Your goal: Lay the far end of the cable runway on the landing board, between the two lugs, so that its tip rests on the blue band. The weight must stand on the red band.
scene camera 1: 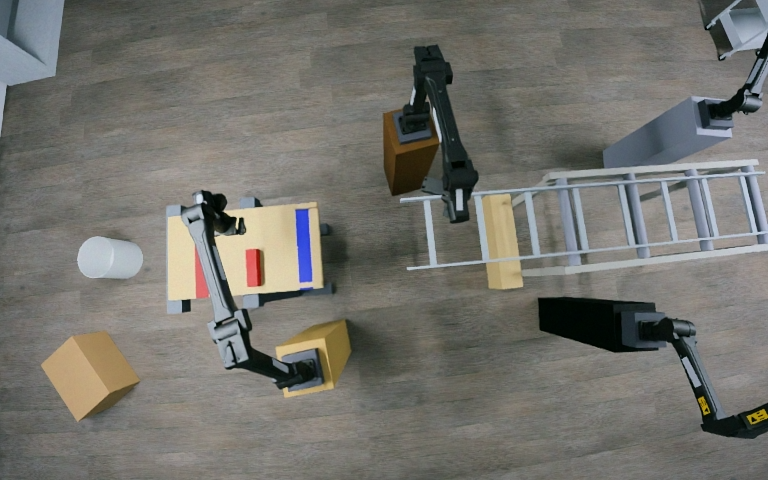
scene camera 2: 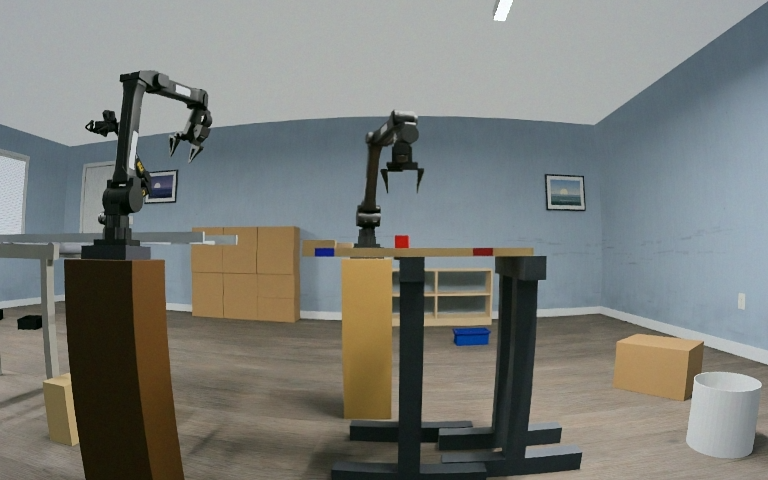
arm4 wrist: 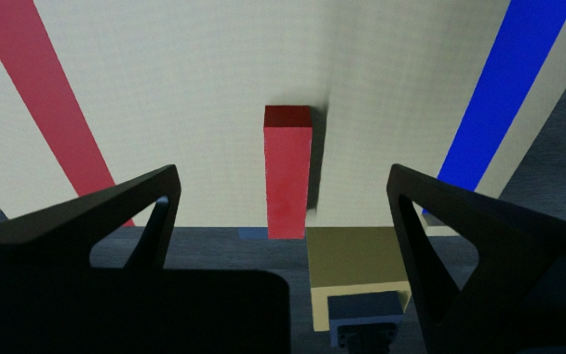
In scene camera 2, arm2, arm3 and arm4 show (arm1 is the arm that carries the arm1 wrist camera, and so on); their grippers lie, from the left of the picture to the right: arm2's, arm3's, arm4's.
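Note:
The weight, a red block point(arm4 wrist: 287, 180) point(scene camera 1: 253, 267) point(scene camera 2: 401, 241), stands on the landing board point(arm4 wrist: 200, 90) point(scene camera 1: 283, 249) point(scene camera 2: 441, 251) between the red band point(arm4 wrist: 55, 110) point(scene camera 1: 201, 285) point(scene camera 2: 482, 251) and blue band point(arm4 wrist: 492, 100) point(scene camera 1: 304, 246) point(scene camera 2: 323, 251). Arm4's gripper point(arm4 wrist: 284, 167) point(scene camera 2: 402, 189) is open above the board; in its wrist view the block shows between the fingers. The cable runway point(scene camera 1: 429, 232) point(scene camera 2: 158, 236) ends short of the board. Arm3's gripper point(scene camera 2: 182, 157) is open above it. Arm2's gripper point(scene camera 2: 89, 125) is too small to judge. Arm1 cannot be placed.
The runway lies over a roller stand point(scene camera 1: 637, 209). A brown pedestal point(scene camera 1: 408, 164) point(scene camera 2: 113, 367) stands beside its near end, a black pedestal point(scene camera 1: 583, 322) below it in scene camera 1. A white bin point(scene camera 1: 110, 258) point(scene camera 2: 723, 416) and a cardboard box point(scene camera 1: 90, 373) point(scene camera 2: 651, 366) stand on the floor.

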